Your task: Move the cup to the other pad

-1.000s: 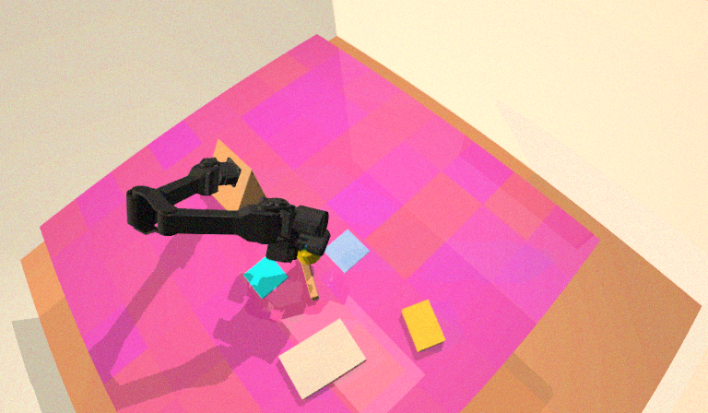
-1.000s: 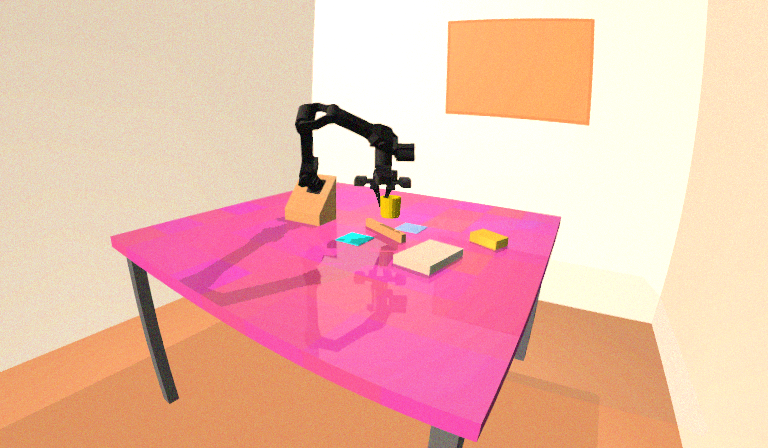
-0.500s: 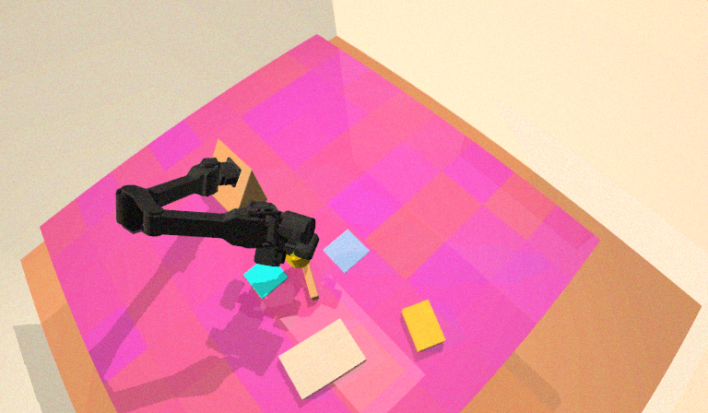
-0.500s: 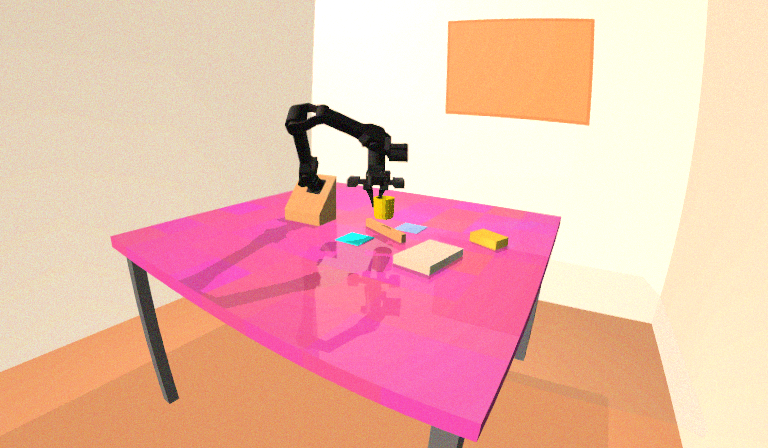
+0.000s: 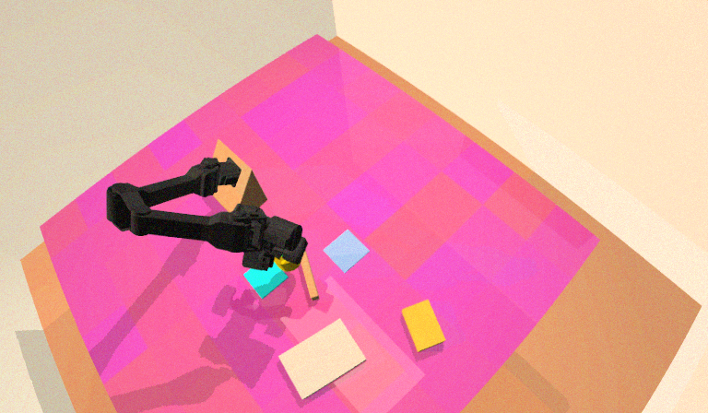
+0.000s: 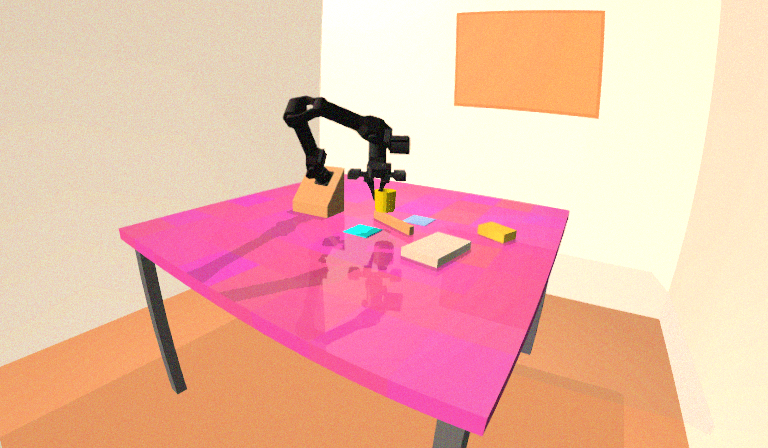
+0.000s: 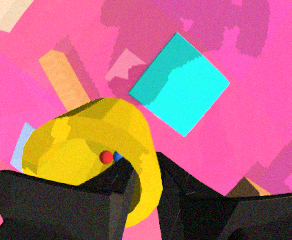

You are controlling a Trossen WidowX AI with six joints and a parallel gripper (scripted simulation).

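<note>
Now: gripper tip 100 mm above the cyan pad, 60 mm to the left of it and 10 mm past it. The rest, counted from my gripper tip: yellow cup 20 mm ahead, 10 mm to the left; wooden stick 90 mm below, 40 mm to the left, 40 mm ahead; beige slab 260 mm ahead, 100 mm to the right, 80 mm below.
</note>
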